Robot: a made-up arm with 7 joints. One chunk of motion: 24 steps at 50 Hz.
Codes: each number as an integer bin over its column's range. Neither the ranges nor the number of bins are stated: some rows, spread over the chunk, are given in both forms.
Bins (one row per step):
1: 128 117 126 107 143 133
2: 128 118 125 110 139 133
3: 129 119 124 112 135 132
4: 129 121 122 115 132 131
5: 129 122 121 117 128 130
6: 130 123 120 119 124 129
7: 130 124 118 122 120 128
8: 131 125 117 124 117 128
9: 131 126 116 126 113 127
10: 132 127 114 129 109 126
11: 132 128 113 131 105 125
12: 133 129 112 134 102 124
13: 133 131 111 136 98 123
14: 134 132 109 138 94 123
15: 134 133 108 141 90 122
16: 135 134 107 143 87 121
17: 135 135 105 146 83 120
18: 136 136 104 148 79 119
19: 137 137 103 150 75 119
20: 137 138 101 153 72 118
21: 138 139 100 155 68 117
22: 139 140 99 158 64 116
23: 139 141 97 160 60 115
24: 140 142 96 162 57 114
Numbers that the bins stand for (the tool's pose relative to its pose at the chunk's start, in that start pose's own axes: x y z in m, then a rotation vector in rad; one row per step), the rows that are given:
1: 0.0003 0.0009 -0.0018 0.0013 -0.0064 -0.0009
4: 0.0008 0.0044 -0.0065 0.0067 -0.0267 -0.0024
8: 0.0019 0.0078 -0.0124 0.0127 -0.0544 -0.0046
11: 0.0025 0.0104 -0.0171 0.0173 -0.0765 -0.0069
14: 0.0036 0.0139 -0.0218 0.0220 -0.0967 -0.0084
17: 0.0041 0.0165 -0.0265 0.0273 -0.1170 -0.0106
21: 0.0058 0.0199 -0.0324 0.0333 -0.1447 -0.0128
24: 0.0069 0.0225 -0.0371 0.0380 -0.1649 -0.0151
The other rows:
2: 0.0003 0.0018 -0.0029 0.0033 -0.0138 -0.0009
3: 0.0008 0.0027 -0.0041 0.0047 -0.0212 -0.0016
5: 0.0008 0.0053 -0.0076 0.0080 -0.0341 -0.0031
6: 0.0014 0.0061 -0.0088 0.0093 -0.0415 -0.0039
7: 0.0014 0.0070 -0.0112 0.0113 -0.0488 -0.0046
9: 0.0019 0.0087 -0.0135 0.0140 -0.0617 -0.0054
10: 0.0025 0.0096 -0.0159 0.0160 -0.0691 -0.0061
12: 0.0030 0.0113 -0.0182 0.0193 -0.0820 -0.0076
13: 0.0030 0.0130 -0.0194 0.0207 -0.0894 -0.0084
15: 0.0036 0.0147 -0.0229 0.0240 -0.1041 -0.0091
16: 0.0041 0.0156 -0.0241 0.0253 -0.1096 -0.0098
18: 0.0047 0.0173 -0.0276 0.0287 -0.1244 -0.0113
19: 0.0052 0.0182 -0.0288 0.0300 -0.1318 -0.0113
20: 0.0052 0.0191 -0.0312 0.0320 -0.1373 -0.0121
22: 0.0063 0.0208 -0.0335 0.0353 -0.1520 -0.0136
23: 0.0063 0.0216 -0.0359 0.0367 -0.1594 -0.0143

